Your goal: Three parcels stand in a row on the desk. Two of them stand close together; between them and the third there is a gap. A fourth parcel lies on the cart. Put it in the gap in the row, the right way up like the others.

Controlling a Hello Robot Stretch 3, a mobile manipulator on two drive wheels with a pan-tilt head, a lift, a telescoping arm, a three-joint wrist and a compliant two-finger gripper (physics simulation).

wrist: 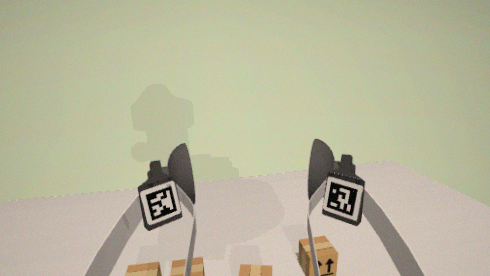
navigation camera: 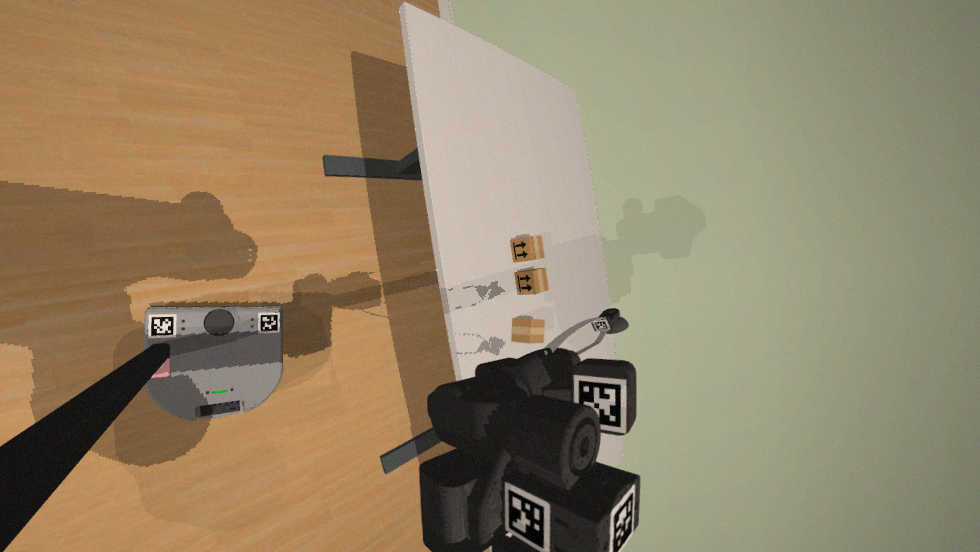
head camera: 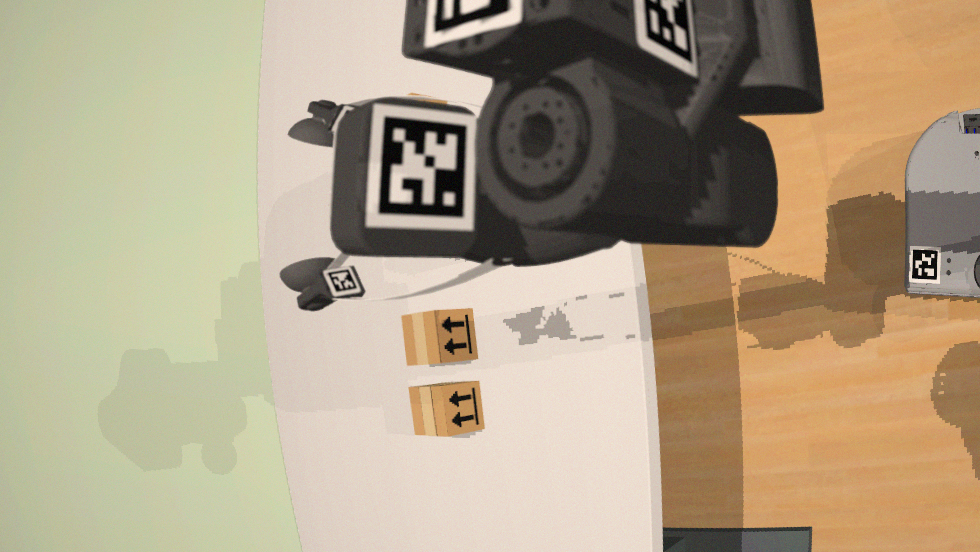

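Where they show: gripper, fingertip midpoint: [wrist: 250, 161] [navigation camera: 619, 354] [head camera: 298, 204]; robot's base, origin of the base link: [navigation camera: 219, 321].
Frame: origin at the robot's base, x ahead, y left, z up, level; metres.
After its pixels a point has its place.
Observation:
Two cardboard parcels with up arrows, the first [head camera: 440, 336] {z 0.774, x 0.100, y -0.602 m} [navigation camera: 531, 281] {z 0.772, x 0.103, y -0.601 m} [wrist: 187, 266] and the second [head camera: 447, 408] {z 0.774, x 0.179, y -0.589 m} [navigation camera: 526, 248] {z 0.769, x 0.184, y -0.588 m} [wrist: 143, 270] {z 0.777, x 0.187, y -0.628 m}, stand close together on the desk [head camera: 548, 480] {z 0.720, x 0.254, y -0.484 m} [navigation camera: 493, 137] {z 0.720, x 0.475, y -0.532 m} [wrist: 75, 225] {z 0.720, x 0.490, y -0.858 m}. A parcel showing tape but no arrows [navigation camera: 528, 330] {z 0.774, x -0.014, y -0.582 m} [wrist: 255, 270] {z 0.779, x -0.019, y -0.626 m} sits across a space from them. An arrowed parcel [wrist: 319, 256] {z 0.778, x -0.142, y -0.658 m} stands beyond it, farther right in the wrist view. In the head view the gripper hides most of that area; a parcel sliver [head camera: 428, 98] shows. My gripper [head camera: 307, 203] {z 1.064, x -0.020, y -0.420 m} [wrist: 250, 161] {z 1.064, x -0.020, y -0.420 m} is open and empty, above the desk. The cart does not show.
The green wall [head camera: 137, 137] {z 0.984, x -0.194, y -1.246 m} [navigation camera: 788, 342] {z 1.291, x -0.098, y -1.226 m} [wrist: 250, 60] {z 1.151, x -0.024, y -1.212 m} rises behind the desk's far edge. My base [head camera: 946, 178] {z 0.160, x -0.145, y -0.088 m} [navigation camera: 219, 370] {z 0.160, x -0.129, y 0.000 m} stands on the wooden floor in front. A dark desk foot [head camera: 754, 538] [navigation camera: 370, 166] sticks out below the desk's front edge.

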